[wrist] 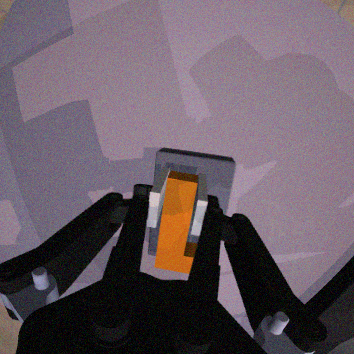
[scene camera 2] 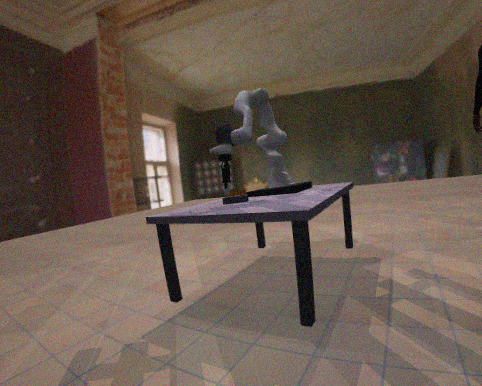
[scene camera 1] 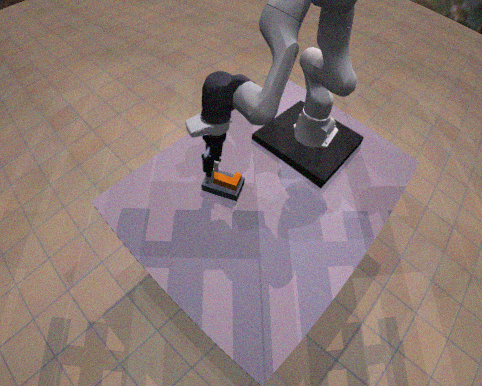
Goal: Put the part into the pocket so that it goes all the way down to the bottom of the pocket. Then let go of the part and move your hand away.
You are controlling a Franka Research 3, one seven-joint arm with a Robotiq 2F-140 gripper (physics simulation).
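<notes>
The orange part (scene camera 1: 227, 179) (scene camera 2: 237, 192) (wrist: 176, 220) is a long block with a notch near one end. It sits over the dark grey pocket block (scene camera 1: 218, 190) (scene camera 2: 235, 200) (wrist: 220, 172), roughly lined up with its length, and stands up above its rim. In the wrist view a little of the pocket's recess shows beyond the part's far end. The part's underside and most of the pocket are hidden, so its depth cannot be told. My gripper (scene camera 1: 212, 171) (scene camera 2: 226, 188) (wrist: 181, 183) points down and is shut on the part, with a light pad on each long side.
The pocket block lies on the lilac table top (scene camera 1: 235, 300) (scene camera 2: 320, 197) (wrist: 125, 75). The black base plate (scene camera 1: 285, 150) (scene camera 2: 300, 188) of the arm is to the right of the pocket block in both scene views. Shadows cross the table.
</notes>
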